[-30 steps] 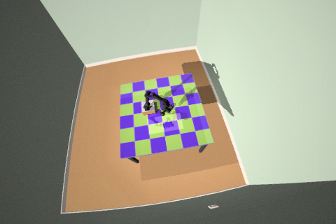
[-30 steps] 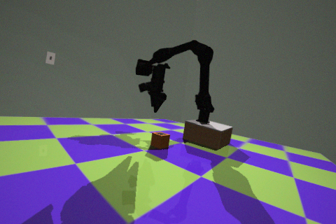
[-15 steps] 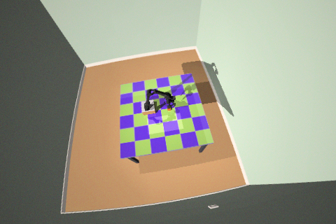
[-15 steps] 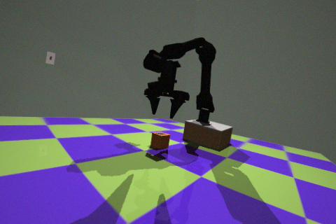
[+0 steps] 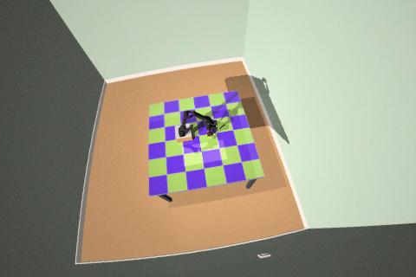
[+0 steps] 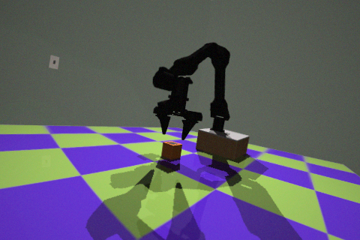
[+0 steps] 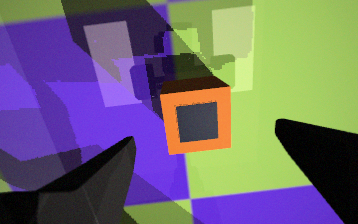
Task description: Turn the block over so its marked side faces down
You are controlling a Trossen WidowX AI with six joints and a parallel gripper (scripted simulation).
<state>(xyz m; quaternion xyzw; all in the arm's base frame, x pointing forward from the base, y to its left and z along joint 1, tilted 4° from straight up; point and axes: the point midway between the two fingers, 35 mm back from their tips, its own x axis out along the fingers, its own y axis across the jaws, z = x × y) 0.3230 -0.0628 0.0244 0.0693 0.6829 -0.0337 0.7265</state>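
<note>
The orange block lies 3 cm below my gripper tip.
</note>
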